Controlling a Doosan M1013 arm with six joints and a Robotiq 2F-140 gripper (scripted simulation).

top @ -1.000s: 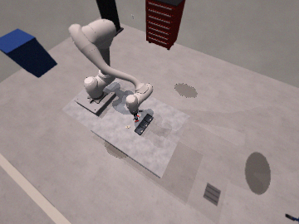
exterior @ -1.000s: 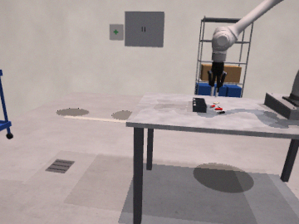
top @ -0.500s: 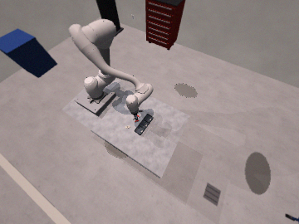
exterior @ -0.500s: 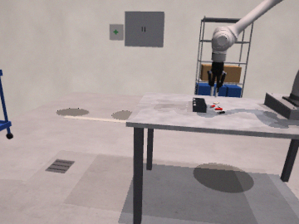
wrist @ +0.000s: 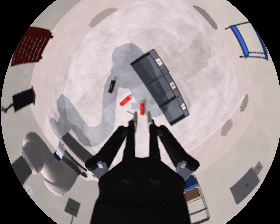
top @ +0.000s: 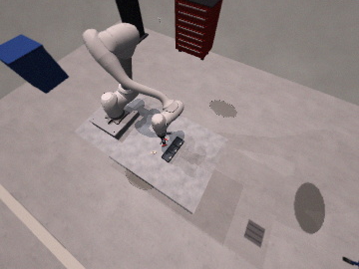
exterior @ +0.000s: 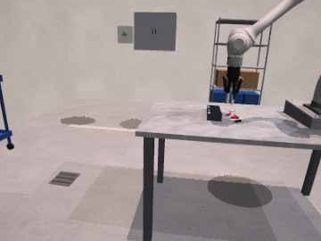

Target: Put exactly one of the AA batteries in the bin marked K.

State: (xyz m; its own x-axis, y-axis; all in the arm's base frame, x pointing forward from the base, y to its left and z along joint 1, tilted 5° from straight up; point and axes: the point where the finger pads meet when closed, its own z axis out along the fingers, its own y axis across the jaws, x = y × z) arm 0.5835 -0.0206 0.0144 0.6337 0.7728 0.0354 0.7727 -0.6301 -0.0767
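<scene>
The white piece lies 12 cm to the right of my hand, 10 cm below it and 6 cm behind it. Round my hand: dark AA battery (13 cm to the left, 10 cm below, 3 cm behind).
</scene>
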